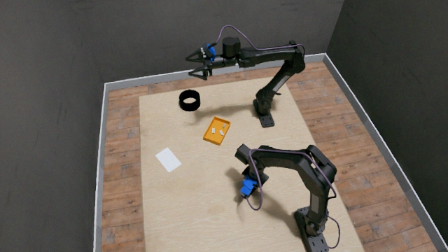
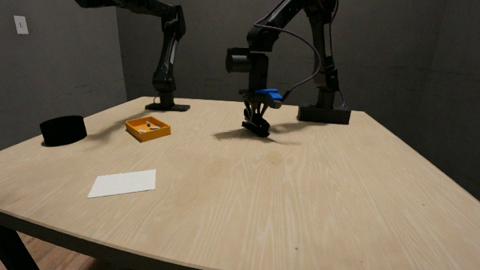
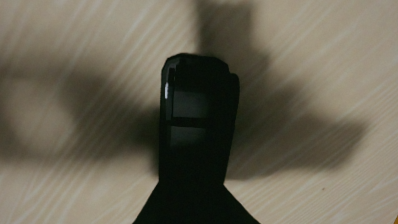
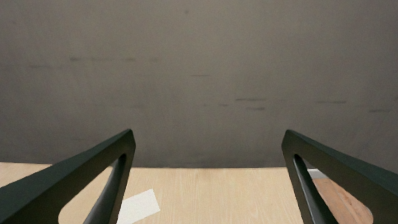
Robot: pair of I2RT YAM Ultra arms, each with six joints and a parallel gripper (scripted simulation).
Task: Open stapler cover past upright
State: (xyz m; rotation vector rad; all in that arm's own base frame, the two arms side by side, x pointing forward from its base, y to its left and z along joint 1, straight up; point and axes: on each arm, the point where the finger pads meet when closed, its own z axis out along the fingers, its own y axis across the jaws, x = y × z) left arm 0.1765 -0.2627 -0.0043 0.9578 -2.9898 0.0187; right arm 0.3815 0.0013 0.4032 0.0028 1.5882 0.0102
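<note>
My left gripper is now right at the stapler cover. The rest, counted from my left hand: orange tray 10 cm ahead, 34 cm to the right, 3 cm below; white card 37 cm ahead, 23 cm to the right, 4 cm below; black stapler 1 cm below.
</note>
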